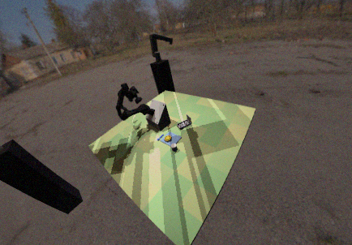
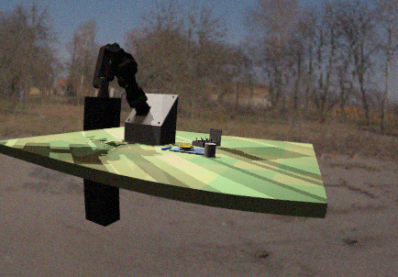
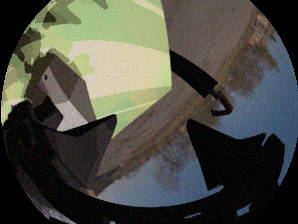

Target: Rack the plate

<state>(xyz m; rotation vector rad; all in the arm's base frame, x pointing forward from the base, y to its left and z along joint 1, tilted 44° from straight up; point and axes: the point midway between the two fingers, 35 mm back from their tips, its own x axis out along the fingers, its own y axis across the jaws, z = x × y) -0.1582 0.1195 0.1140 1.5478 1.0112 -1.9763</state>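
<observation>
My gripper tip is now 46 cm short of the plate, 13 cm to the left of it and 27 cm above it. Also, from my gripper tip: dish rack: 47 cm ahead, 9 cm to the left, 26 cm below; blue mat: 48 cm ahead, 12 cm to the right, 28 cm below.
</observation>
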